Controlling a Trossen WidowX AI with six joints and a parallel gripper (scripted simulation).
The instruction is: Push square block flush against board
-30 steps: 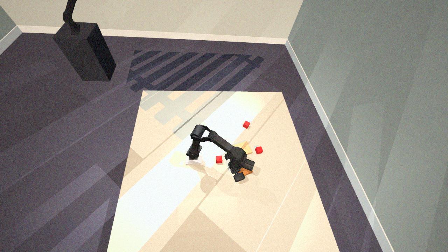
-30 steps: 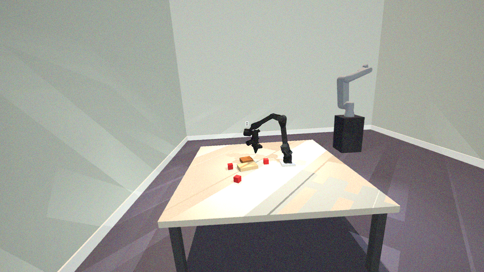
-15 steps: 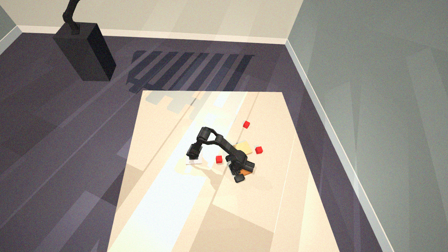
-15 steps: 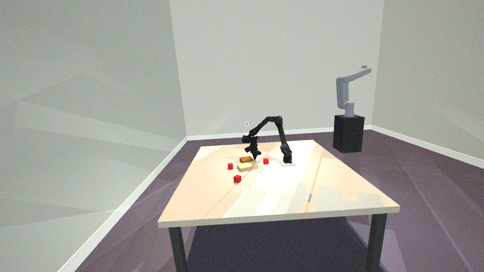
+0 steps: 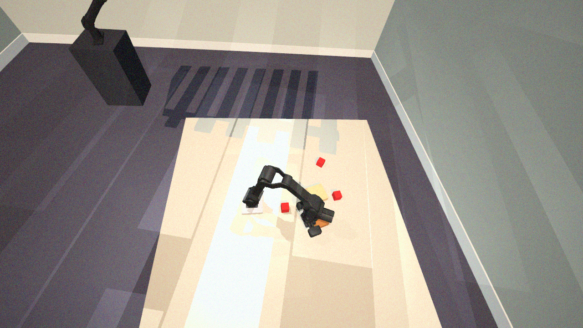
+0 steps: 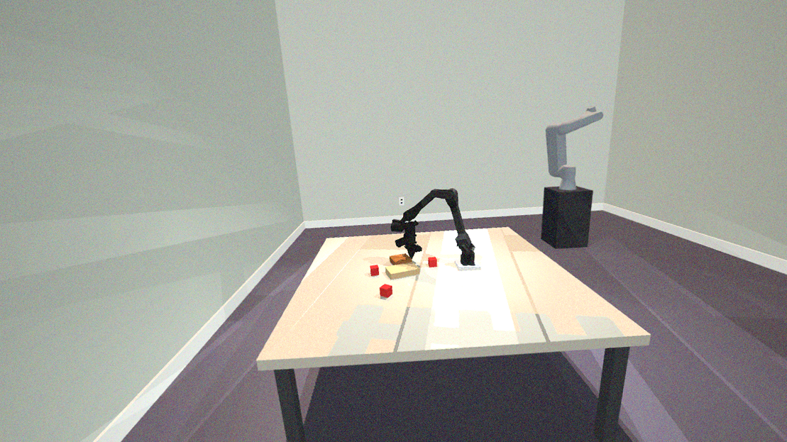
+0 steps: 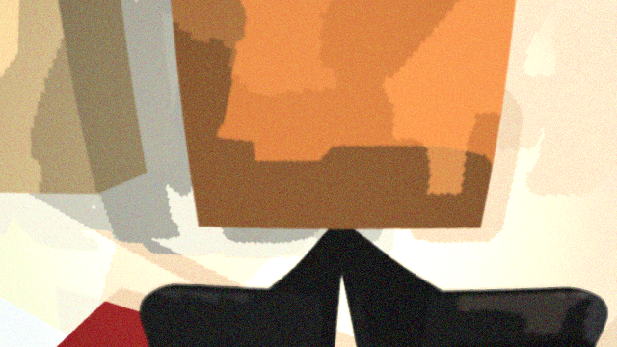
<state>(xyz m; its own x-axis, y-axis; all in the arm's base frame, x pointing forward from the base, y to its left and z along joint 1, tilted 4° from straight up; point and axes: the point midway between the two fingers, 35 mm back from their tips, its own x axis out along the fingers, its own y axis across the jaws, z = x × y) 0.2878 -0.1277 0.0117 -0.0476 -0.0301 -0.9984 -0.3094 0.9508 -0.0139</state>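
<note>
Right now the square block is 6 cm ahead of my gripper tip, 2 cm to the left of it and 1 cm above it. The rest, counted from my gripper tip: tan board (5 cm ahead, 16 cm to the left, 1 cm above).
</note>
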